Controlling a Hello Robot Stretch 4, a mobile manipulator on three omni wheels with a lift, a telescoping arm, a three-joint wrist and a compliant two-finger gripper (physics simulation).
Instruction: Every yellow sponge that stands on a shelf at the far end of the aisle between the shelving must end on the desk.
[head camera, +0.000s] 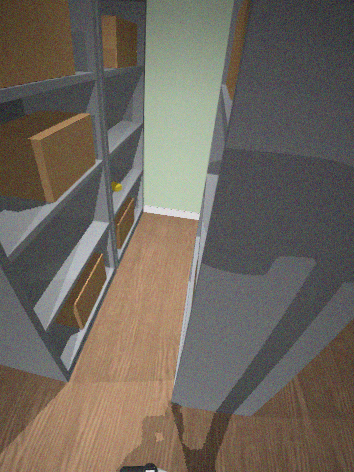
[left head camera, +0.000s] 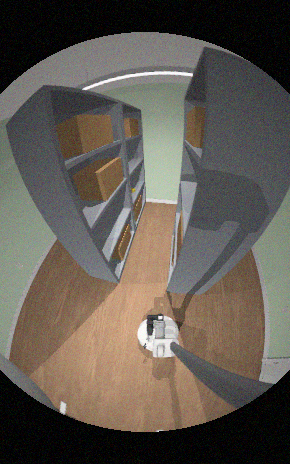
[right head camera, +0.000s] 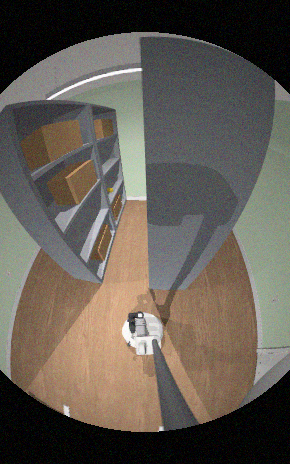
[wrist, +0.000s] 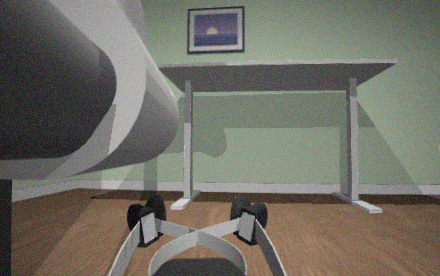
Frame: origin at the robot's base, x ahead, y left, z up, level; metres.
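Seen in the pictures: gripper, between the fingertips: (left head camera: 149, 348) (right head camera: 133, 346) (wrist: 198, 210).
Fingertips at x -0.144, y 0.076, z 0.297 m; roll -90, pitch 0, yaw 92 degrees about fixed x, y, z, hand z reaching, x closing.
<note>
A point is followed by its place in that frame.
A small yellow sponge (head camera: 116, 186) @(x 1.925, y 0.403, z 0.551 m) (left head camera: 133, 190) @(x 1.929, y 0.385, z 0.529 m) (right head camera: 110, 190) @(x 1.921, y 0.397, z 0.532 m) sits on a lower shelf in the far bay of the left shelving (head camera: 105, 150) (left head camera: 30, 150) @(x 0.634, y 0.706, z 1.576 m) (right head camera: 104, 195) @(x 1.478, y 0.376, z 0.711 m); part of it is hidden by the upright. My gripper (wrist: 198, 210) @(x -0.144, y 0.076, z 0.297 m) is open, its two fingertips apart with no object between them, in the wrist view. The desk (wrist: 280, 77) @(x -1.811, y 0.616, z 0.897 m) stands in front of the gripper against the green wall, seen from below, so its top surface is hidden. Most shelves of the right shelving are hidden behind its end panel.
The right shelving's grey end panel (head camera: 290, 200) @(x 0.491, y -0.240, z 1.314 m) (left head camera: 240, 125) @(x 0.495, y -0.215, z 1.582 m) (right head camera: 200, 125) @(x 0.487, y -0.268, z 1.538 m) stands close on the right. Between the units a narrow wood-floored aisle (head camera: 155, 280) (left head camera: 150, 240) leads to a green wall. Brown boxes (head camera: 70, 155) @(x 1.166, y 0.438, z 1.102 m) (left head camera: 110, 177) @(x 1.129, y 0.444, z 1.112 m) (right head camera: 82, 182) @(x 1.133, y 0.443, z 1.092 m) stand on the left shelves. A picture (wrist: 216, 30) @(x -2.362, y 0.155, z 1.500 m) hangs above the desk.
</note>
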